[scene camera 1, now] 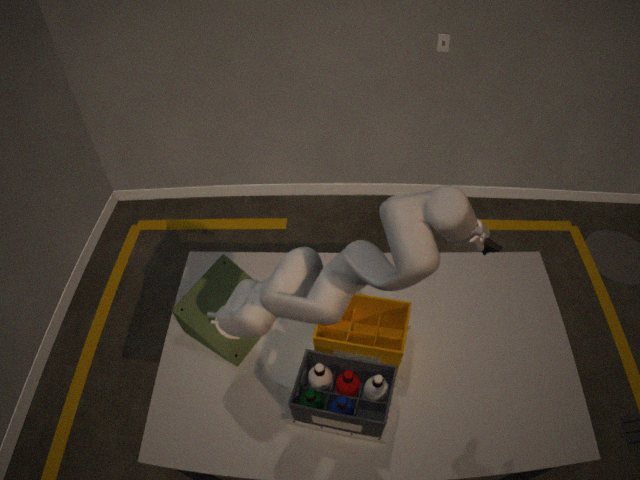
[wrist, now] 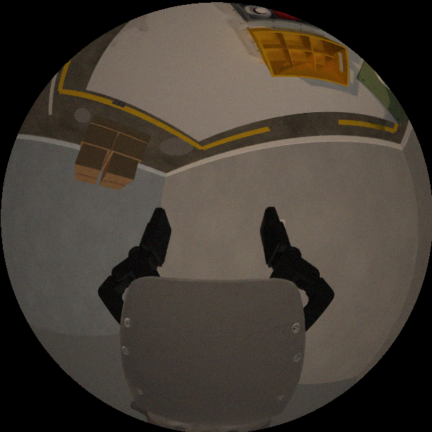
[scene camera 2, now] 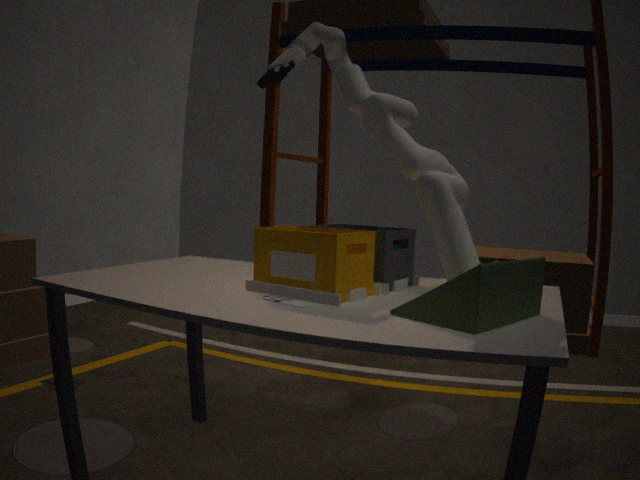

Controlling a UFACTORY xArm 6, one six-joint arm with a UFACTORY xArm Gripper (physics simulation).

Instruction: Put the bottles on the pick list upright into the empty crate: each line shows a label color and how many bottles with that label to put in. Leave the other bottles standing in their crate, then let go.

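Places are measured from the arm's base along level axes (x back, y right, z up), in millimetres.
Pixels of known places: gripper, fingertip midpoint: (scene camera 2: 265, 84).
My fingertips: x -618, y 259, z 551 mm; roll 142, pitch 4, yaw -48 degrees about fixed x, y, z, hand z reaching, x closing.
Behind a point stands the place of what it marks.
A dark grey crate (scene camera 1: 338, 426) @(x -286, y 434, z 3 mm) (scene camera 2: 395, 263) @(x -207, y 266, z 19 mm) holds several upright bottles: two white bottles (scene camera 1: 320, 377) @(x -260, y 287, z 66 mm) (scene camera 1: 376, 387) @(x -413, y 357, z 72 mm), a red bottle (scene camera 1: 347, 383) @(x -334, y 323, z 67 mm), a green bottle (scene camera 1: 311, 398) @(x -223, y 363, z 98 mm) and a blue bottle (scene camera 1: 341, 405) @(x -301, y 402, z 100 mm). Its front right compartment holds no bottle. The yellow crate (scene camera 1: 356, 352) @(x -382, y 226, z 69 mm) (scene camera 2: 356, 268) @(x -296, y 90, z 22 mm) (wrist: 311, 80) stands beside it, with empty compartments in the wrist view. The arm hides its left back corner in scene camera 1. My gripper (scene camera 2: 261, 85) @(x -618, y 259, z 551 mm) (wrist: 214, 218) is open and empty, high above and away from both crates. The pick list's lines cannot be read.
A green wedge-shaped block (scene camera 1: 199, 330) @(x 113, y 38, z 31 mm) (scene camera 2: 475, 304) @(x 1, y -241, z 3 mm) (wrist: 380, 92) lies at the arm's base on the white table (scene camera 1: 480, 361) @(x -813, y 308, z -61 mm) (scene camera 2: 170, 279) @(x -879, y 164, z -60 mm). A grey ledge (scene camera 2: 294, 291) @(x -446, y 41, z -40 mm) runs along the yellow crate's foot. Cardboard boxes (wrist: 120, 162) and an orange rack (scene camera 2: 267, 155) stand beyond the table.
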